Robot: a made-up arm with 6 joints. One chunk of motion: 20 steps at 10 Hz.
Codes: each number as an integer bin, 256 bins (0 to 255) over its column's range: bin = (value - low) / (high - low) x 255, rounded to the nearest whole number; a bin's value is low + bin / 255 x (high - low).
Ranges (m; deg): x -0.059..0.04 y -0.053..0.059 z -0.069..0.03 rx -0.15..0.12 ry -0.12..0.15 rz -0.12..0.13
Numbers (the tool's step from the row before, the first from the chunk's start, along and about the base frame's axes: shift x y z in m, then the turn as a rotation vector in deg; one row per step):
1: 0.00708 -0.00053 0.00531 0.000 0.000 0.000
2: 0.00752 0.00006 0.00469 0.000 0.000 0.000
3: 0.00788 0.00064 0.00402 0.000 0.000 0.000
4: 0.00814 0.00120 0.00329 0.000 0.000 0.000
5: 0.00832 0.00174 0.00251 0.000 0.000 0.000
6: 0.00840 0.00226 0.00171 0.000 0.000 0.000
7: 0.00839 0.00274 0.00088 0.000 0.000 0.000
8: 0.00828 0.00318 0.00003 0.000 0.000 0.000
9: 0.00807 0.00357 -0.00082 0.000 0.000 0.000
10: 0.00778 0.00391 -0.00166 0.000 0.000 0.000
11: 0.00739 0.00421 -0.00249 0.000 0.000 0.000
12: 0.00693 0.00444 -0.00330 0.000 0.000 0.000
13: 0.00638 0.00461 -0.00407 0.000 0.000 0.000
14: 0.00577 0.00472 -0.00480 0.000 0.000 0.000
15: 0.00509 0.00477 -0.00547 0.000 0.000 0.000
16: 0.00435 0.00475 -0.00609 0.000 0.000 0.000
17: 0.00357 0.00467 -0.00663 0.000 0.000 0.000
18: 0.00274 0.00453 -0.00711 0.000 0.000 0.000
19: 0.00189 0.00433 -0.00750 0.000 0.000 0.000
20: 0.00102 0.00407 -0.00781 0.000 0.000 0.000
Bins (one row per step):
1: 170 119 191 142 113 122
2: 171 121 190 142 113 122
3: 172 122 188 142 113 122
4: 173 123 186 142 113 122
5: 173 125 184 142 113 122
6: 174 126 182 142 113 122
7: 174 127 180 142 113 122
8: 173 128 178 142 113 122
9: 173 129 176 142 113 122
10: 172 130 173 142 113 122
11: 171 130 171 142 113 122
12: 170 131 169 142 113 122
13: 168 131 167 142 113 122
14: 167 131 165 142 113 122
15: 165 132 164 142 113 122
16: 163 131 162 142 113 122
17: 161 131 161 142 113 122
18: 159 131 159 142 113 122
19: 157 131 158 142 113 122
20: 155 130 158 142 113 122

